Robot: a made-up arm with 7 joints.
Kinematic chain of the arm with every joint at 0, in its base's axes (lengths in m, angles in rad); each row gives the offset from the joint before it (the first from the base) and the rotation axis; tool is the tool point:
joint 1: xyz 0 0 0.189 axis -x
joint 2: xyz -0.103 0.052 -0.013 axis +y
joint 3: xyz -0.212 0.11 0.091 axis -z
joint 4: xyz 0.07 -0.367 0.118 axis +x
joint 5: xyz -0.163 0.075 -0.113 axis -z
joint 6: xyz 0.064 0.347 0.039 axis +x
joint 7: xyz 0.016 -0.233 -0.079 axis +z
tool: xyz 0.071 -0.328 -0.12
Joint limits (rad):
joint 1: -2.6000..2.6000
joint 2: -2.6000..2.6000
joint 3: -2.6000..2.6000
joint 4: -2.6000..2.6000
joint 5: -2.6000..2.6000
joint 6: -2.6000..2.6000
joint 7: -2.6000..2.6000
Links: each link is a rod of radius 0.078 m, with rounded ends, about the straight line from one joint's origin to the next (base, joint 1, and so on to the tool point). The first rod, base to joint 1, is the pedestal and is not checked.
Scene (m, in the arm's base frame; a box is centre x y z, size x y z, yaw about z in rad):
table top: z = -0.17
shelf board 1: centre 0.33 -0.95 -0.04 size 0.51 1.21 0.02 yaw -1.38
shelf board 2: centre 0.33 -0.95 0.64 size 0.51 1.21 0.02 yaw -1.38
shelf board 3: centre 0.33 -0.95 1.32 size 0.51 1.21 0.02 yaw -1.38
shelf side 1: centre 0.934 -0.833 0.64 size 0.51 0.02 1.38 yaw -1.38
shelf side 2: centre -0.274 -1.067 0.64 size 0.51 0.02 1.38 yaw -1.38
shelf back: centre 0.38 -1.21 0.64 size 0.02 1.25 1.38 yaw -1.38
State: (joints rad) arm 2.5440 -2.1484 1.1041 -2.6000 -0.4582 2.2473 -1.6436
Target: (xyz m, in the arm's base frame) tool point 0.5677 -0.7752 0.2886
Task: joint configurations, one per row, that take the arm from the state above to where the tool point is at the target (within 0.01 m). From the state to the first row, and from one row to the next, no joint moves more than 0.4 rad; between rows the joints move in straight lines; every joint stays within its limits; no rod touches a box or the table.
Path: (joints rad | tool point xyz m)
1: 2.5720 -2.0619 0.9146 -2.4632 -0.3812 2.3626 -1.9187 | 0.5516 -0.6405 1.0201
2: 2.6000 -1.9754 0.7252 -2.3264 -0.3042 2.4778 -2.1939 | 0.4824 -0.4115 0.9854
3: 2.4619 -2.0535 0.6907 -2.2165 -0.2453 2.1112 -2.1363 | 0.5747 -0.4284 0.9414
4: 2.3238 -2.1316 0.6562 -2.1066 -0.1864 1.7445 -2.0787 | 0.6332 -0.4308 0.8925
5: 2.1857 -2.2096 0.6218 -1.9966 -0.1274 1.3779 -2.0211 | 0.6571 -0.4300 0.8384
6: 2.0475 -2.2877 0.5873 -1.8867 -0.0685 1.0112 -1.9635 | 0.6509 -0.4351 0.7739
7: 1.9094 -2.3658 0.5528 -1.7767 -0.0095 0.6446 -1.9059 | 0.6234 -0.4483 0.6909
8: 1.7713 -2.4439 0.5184 -1.6668 0.0494 0.2779 -1.8483 | 0.5848 -0.4628 0.5818
9: 1.6332 -2.5219 0.4839 -1.5568 0.1083 -0.0887 -1.7908 | 0.5430 -0.4635 0.4452
10: 1.4951 -2.6000 0.4494 -1.4469 0.1673 -0.4553 -1.7332 | 0.5016 -0.4329 0.2886
11: 1.5819 -2.6000 0.6514 -1.7547 -0.1254 -0.1130 -1.6532 | 0.5559 -0.5971 0.3148
12: 1.6687 -2.6000 0.8534 -2.0625 -0.4180 0.2294 -1.5732 | 0.5677 -0.7752 0.2886

